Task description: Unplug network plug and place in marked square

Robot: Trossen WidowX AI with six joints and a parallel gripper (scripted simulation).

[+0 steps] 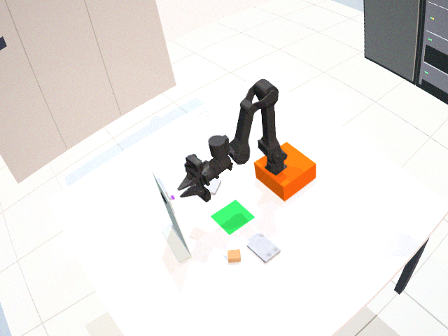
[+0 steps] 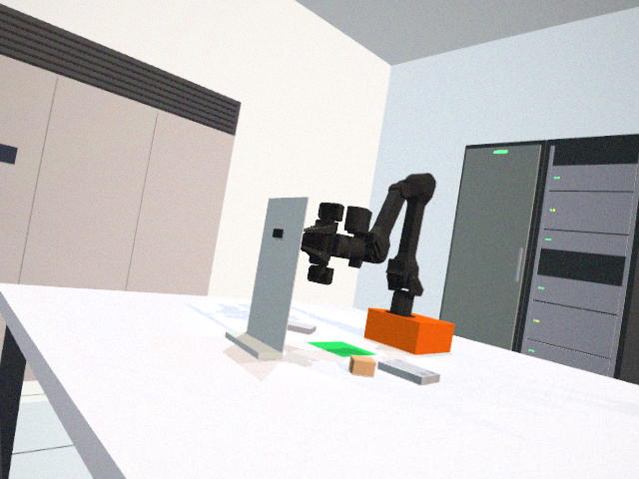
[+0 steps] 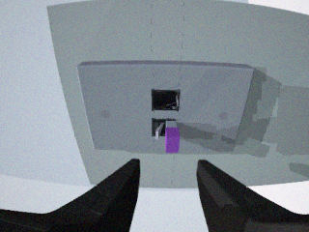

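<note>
Right now the purple network plug is 4 cm ahead of my gripper tip and 1 cm to the right of it. Round my gripper tip: grey upright panel (5 cm ahead, 2 cm to the right, 9 cm below); tan cube (4 cm behind, 18 cm to the left, 23 cm below); green square (16 cm behind, 4 cm to the left, 24 cm below).
</note>
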